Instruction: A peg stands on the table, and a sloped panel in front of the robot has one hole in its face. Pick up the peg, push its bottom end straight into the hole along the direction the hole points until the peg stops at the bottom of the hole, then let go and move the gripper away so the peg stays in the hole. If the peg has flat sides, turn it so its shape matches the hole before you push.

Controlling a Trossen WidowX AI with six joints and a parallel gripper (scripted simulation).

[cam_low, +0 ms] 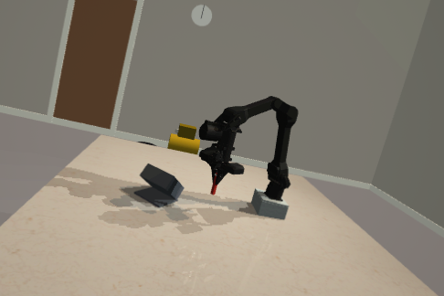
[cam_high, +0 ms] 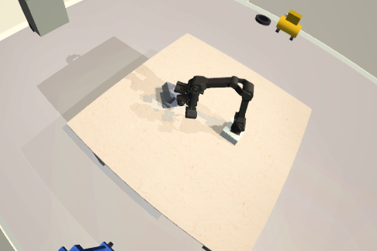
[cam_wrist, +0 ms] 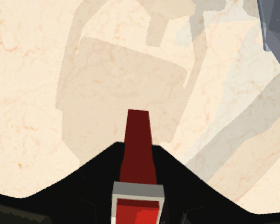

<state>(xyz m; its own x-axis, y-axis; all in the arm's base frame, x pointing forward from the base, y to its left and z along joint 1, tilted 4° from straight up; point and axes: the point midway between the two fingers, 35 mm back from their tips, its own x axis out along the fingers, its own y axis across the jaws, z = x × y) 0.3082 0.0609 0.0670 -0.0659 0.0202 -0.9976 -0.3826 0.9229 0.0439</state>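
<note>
Now: the sloped grey panel 160 mm ahead of my gripper tip, 110 mm to the right of it and 60 mm below it. Also, from my gripper tip: red square peg (20 mm above).
</note>
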